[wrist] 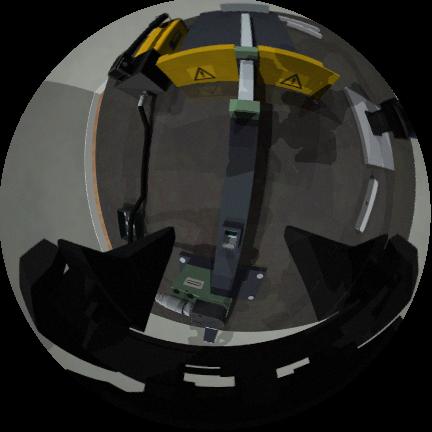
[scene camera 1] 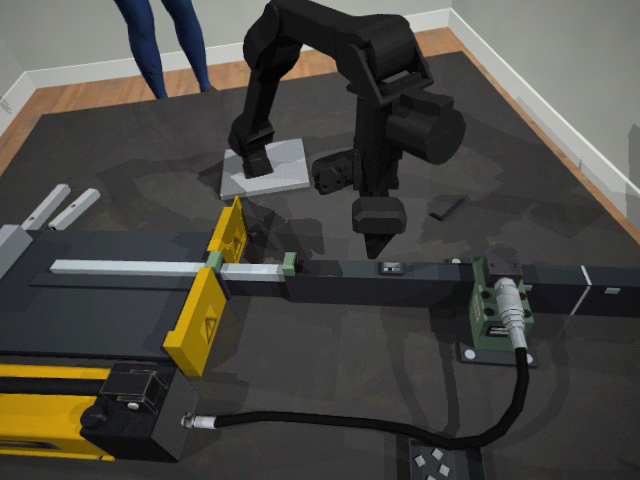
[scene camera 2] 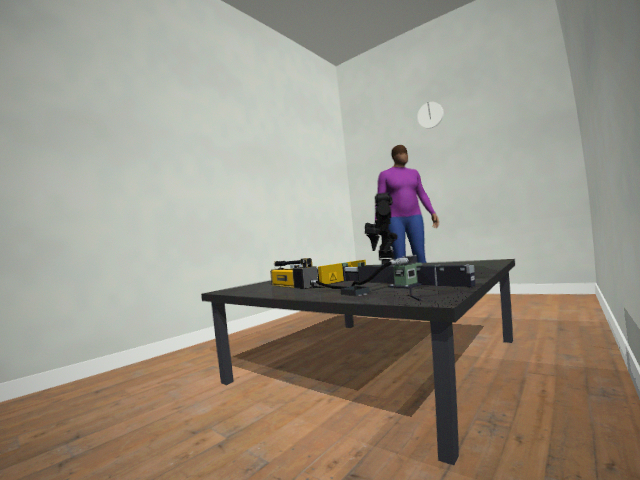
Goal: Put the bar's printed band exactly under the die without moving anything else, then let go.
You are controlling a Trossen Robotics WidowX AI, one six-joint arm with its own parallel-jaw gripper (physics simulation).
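Where they show: gripper, fingertip midpoint: [wrist: 231,232] [scene camera 1: 369,239] [scene camera 2: 379,252]; arm's base at its link origin: [wrist: 373,123] [scene camera 1: 257,168].
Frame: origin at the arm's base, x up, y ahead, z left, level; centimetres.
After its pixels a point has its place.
Note:
The pale bar [scene camera 1: 129,267] @(y 27.2, x 6.1, z -26.1 cm) [wrist: 246,80] @(y 35.3, x 6.1, z -5.8 cm) runs through two green guides [scene camera 1: 290,263] @(y 38.5, x 8.4, z 0.0 cm) [wrist: 244,108] @(y 38.0, x 8.4, z 0.5 cm) into the dark channel [scene camera 1: 336,286] @(y 42.4, x 4.2, z 6.1 cm) [wrist: 239,185] @(y 41.4, x 6.7, z 8.8 cm). The channel has a small window [scene camera 1: 391,267] @(y 43.7, x 6.1, z 15.0 cm) [wrist: 231,241] @(y 44.3, x 6.1, z 15.8 cm) with a light surface and a small dark-green patch in it; I cannot tell whether this is the printed band. The green block [scene camera 1: 496,339] @(y 58.1, x 2.9, z 24.5 cm) [wrist: 202,274] @(y 52.9, x 2.2, z 24.1 cm) stands across the channel further right; I cannot make out a separate die. My gripper [scene camera 1: 378,250] @(y 42.5, x 13.2, z 11.8 cm) [scene camera 2: 373,246] @(y 42.5, x 13.2, z 11.8 cm) [wrist: 231,232] @(y 42.5, x 13.2, z 11.8 cm) is open and empty above the channel, its fingers either side of it in the wrist view.
Two yellow guards [scene camera 1: 199,320] @(y 42.1, x 5.8, z -15.5 cm) [wrist: 212,62] @(y 38.3, x 5.1, z -13.9 cm) flank the bar. A black cable [scene camera 1: 361,421] @(y 61.7, x 0.3, z 3.0 cm) [wrist: 145,165] @(y 59.2, x -0.2, z -1.3 cm) links the green block to a yellow-and-black machine [scene camera 1: 46,413] @(y 50.2, x 7.5, z -34.6 cm). A small tray [scene camera 1: 417,462] @(y 68.1, x -0.5, z 7.9 cm) lies near the cable. A loose pale block [wrist: 368,205] @(y 12.3, x 0.9, z 19.1 cm) lies beyond the channel.

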